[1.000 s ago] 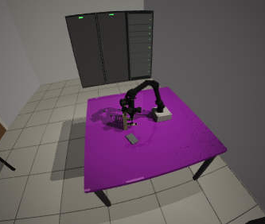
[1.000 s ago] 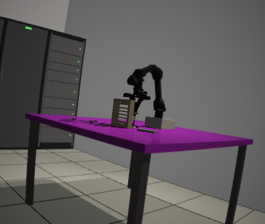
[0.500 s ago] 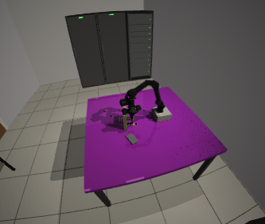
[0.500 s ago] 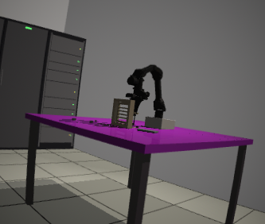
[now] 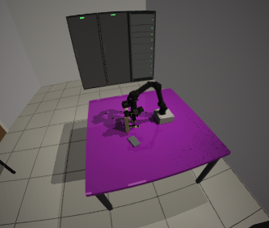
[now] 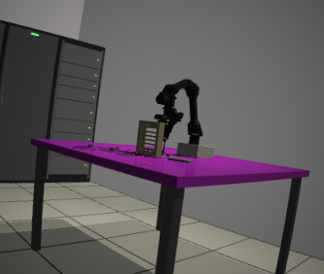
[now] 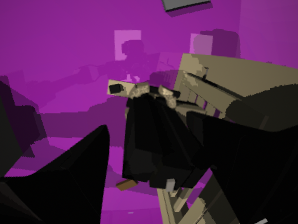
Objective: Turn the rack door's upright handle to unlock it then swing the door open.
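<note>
The black upright handle is 10 mm ahead of my gripper tip, 10 mm to the right of it and 20 mm below it. From my gripper tip the other things lie so: flat grey slab (40 mm ahead, 180 mm to the left, 130 mm below).
</note>
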